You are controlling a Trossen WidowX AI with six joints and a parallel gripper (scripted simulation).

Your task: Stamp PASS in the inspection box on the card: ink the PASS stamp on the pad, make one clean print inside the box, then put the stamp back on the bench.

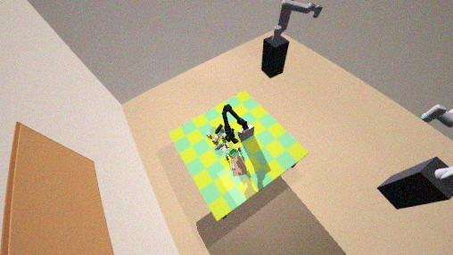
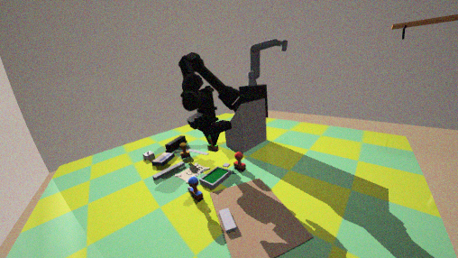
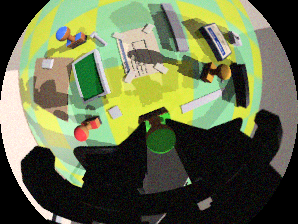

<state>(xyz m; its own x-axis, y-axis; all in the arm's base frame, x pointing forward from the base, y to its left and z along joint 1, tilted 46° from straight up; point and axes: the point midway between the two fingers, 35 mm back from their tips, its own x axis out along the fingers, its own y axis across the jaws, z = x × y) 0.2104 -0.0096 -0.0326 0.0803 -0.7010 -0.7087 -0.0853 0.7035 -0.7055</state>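
Right now the green ink pad is 70 mm ahead of my gripper tip, 110 mm to the left of it and 60 mm below it. The rest, counted from my gripper tip: red-knobbed stamp (20 mm behind, 130 mm to the left, 50 mm below); then orange-knobbed stamp (80 mm ahead, 120 mm to the right, 50 mm below); then white card (110 mm ahead, 20 mm to the left, 70 mm below).
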